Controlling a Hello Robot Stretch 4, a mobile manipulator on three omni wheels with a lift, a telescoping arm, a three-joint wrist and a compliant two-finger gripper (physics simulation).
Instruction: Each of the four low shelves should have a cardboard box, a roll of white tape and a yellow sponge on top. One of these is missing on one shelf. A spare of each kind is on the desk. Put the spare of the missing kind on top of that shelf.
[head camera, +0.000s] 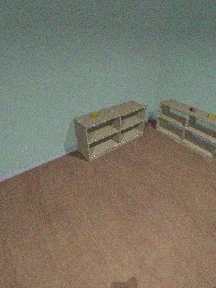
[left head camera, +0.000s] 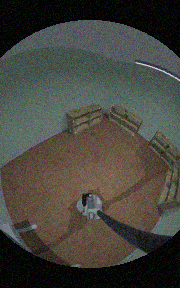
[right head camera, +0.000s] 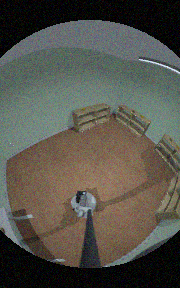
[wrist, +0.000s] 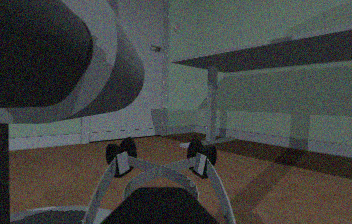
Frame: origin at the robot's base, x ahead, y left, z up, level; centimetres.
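Where they show: gripper, fingertip midpoint: (left head camera: 84, 214) (right head camera: 75, 211) (wrist: 162, 150).
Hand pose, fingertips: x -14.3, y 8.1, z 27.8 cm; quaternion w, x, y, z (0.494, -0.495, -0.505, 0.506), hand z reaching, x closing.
Observation:
After its pixels a point has its place.
A low shelf (head camera: 82, 139) @(z 31.9, x 188.8, y 50.2 cm) stands by the wall, with a yellow sponge (head camera: 94, 115) @(z 62.3, x 206.5, y 32.6 cm) near the left end of its top. No cardboard box shows on that top; white tape cannot be made out. A second low shelf (head camera: 175, 105) @(z 58.3, x 266.4, y -106.5 cm) to its right bears a small dark brown box (head camera: 192, 109) @(z 62.7, x 239.6, y -126.6 cm) and a yellow sponge (head camera: 211, 116) @(z 61.5, x 217.4, y -149.9 cm); its right end is cut off. My gripper (wrist: 162, 150) @(z 27.8, x -14.3, y 8.1 cm) is open and empty, above the floor and away from the shelves. The desk (wrist: 310, 50) @(z 66.8, x -114.5, y 92.7 cm) is seen from below at the right in the wrist view; a faint object on it is unclear.
Two more low shelves stand at the right in both side head views, their top items too small to tell. The robot's round base (left head camera: 90, 204) (right head camera: 83, 203) stands on the brown floor. A desk leg (wrist: 212, 102) @(z 34.6, x -180.6, y 48.5 cm) stands ahead in the wrist view, near a pale door.

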